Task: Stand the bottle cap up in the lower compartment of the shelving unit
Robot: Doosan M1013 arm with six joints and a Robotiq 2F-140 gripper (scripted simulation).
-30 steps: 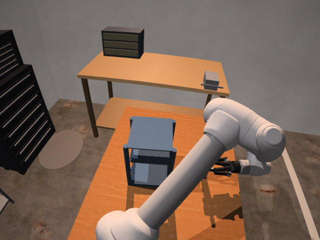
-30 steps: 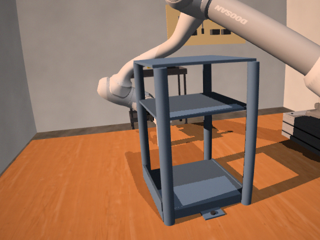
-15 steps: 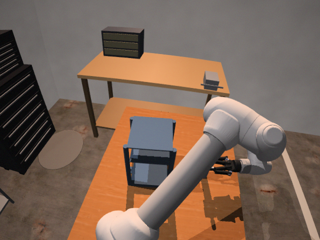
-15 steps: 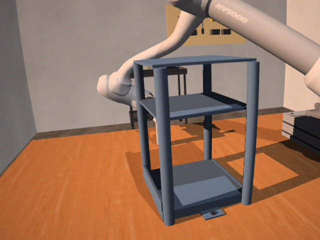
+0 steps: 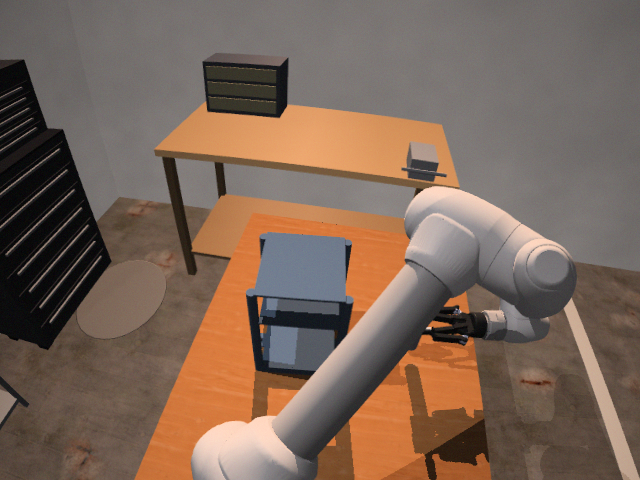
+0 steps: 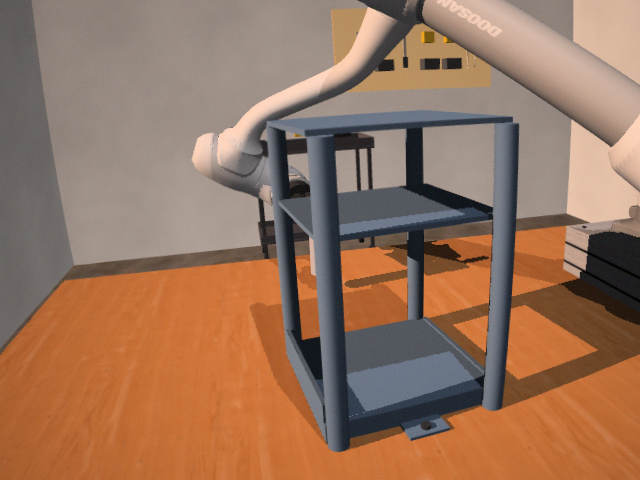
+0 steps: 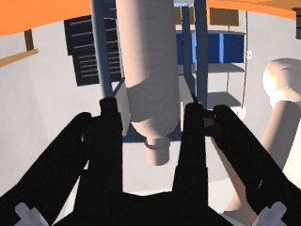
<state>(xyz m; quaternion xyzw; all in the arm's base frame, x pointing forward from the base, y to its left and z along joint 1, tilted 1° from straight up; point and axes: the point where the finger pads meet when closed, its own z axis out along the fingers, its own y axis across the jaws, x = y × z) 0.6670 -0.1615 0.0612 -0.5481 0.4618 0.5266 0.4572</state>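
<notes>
Now: the grey bottle right at my hand. From my hand the other things lie so: shelving unit: 33 cm to the left, 4 cm behind, 2 cm above.
</notes>
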